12 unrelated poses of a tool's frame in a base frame.
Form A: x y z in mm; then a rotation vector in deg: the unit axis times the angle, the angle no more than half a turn.
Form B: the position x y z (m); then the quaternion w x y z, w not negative. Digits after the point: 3 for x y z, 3 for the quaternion.
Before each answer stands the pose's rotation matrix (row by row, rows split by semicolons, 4 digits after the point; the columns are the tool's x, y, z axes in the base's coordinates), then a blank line. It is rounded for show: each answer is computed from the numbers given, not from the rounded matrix.
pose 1, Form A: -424, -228, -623, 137.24, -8.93, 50.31
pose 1, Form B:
0.7768 -0.2947 0.5565; 0.0851 -0.8265 -0.5564; 0.6240 0.4796 -0.6170

-0.424, -0.228, -0.623, 0.289, 0.897, -0.058, 0.329
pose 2, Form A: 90, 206, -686, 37.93, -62.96, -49.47
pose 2, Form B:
0.2032 0.2614 -0.9436; -0.8550 0.5171 -0.0409; 0.4772 0.8151 0.3286

0.090, 0.206, -0.686, 0.716, 0.299, -0.496, -0.390
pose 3, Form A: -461, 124, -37, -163.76, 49.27, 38.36
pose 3, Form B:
0.7466 -0.5425 -0.3851; -0.5064 -0.8388 0.2000; -0.4315 0.0457 -0.9009

-0.461, 0.124, -0.037, 0.041, -0.934, 0.281, 0.219
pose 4, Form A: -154, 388, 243, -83.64, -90.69, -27.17
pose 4, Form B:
0.1057 0.9302 -0.3516; 0.5836 0.2283 0.7793; 0.8051 -0.2875 -0.5187

-0.154, 0.388, 0.243, 0.451, -0.591, -0.641, -0.192
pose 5, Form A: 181, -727, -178, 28.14, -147.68, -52.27
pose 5, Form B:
-0.8741 -0.2005 -0.4423; -0.4342 0.7309 0.5266; 0.2177 0.6524 -0.7260

0.181, -0.727, -0.178, 0.181, 0.174, -0.913, -0.323
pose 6, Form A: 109, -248, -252, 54.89, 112.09, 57.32
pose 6, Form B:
-0.4582 0.2832 0.8425; 0.8489 0.4205 0.3203; -0.2636 0.8619 -0.4331

0.109, -0.248, -0.252, 0.364, 0.372, 0.760, 0.389
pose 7, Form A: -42, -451, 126, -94.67, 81.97, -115.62
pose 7, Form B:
-0.3734 -0.4179 0.8282; -0.6432 -0.5267 -0.5557; 0.6685 -0.7402 -0.0721

-0.042, -0.451, 0.126, 0.083, -0.554, 0.479, -0.676
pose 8, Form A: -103, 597, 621, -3.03, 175.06, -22.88
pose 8, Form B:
-0.9976 -0.0263 0.0637; -0.0417 0.9659 -0.2557; -0.0548 -0.2577 -0.9647

-0.103, 0.597, 0.621, 0.030, -0.017, 0.991, -0.130
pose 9, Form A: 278, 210, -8, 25.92, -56.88, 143.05
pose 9, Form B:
-0.8616 -0.4869 0.1437; 0.2553 -0.6602 -0.7064; 0.4388 -0.5719 0.6931

0.278, 0.210, -0.008, 0.207, 0.162, -0.356, 0.896
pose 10, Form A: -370, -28, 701, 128.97, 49.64, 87.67
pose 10, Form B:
0.2574 0.3177 0.9126; 0.6191 -0.7793 0.0967; 0.7419 0.5402 -0.3972

-0.370, -0.028, 0.701, 0.142, 0.780, 0.300, 0.530
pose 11, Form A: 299, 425, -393, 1.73, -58.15, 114.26
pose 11, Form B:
-0.6184 -0.7100 -0.3369; 0.6902 -0.2857 -0.6648; 0.3758 -0.6436 0.6668

0.299, 0.425, -0.393, 0.437, 0.012, -0.408, 0.802
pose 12, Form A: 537, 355, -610, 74.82, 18.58, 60.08
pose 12, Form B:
0.5303 -0.4440 0.7223; 0.7742 -0.0937 -0.6259; 0.3456 0.8911 0.2941

0.537, 0.355, -0.610, 0.658, 0.577, 0.143, 0.463
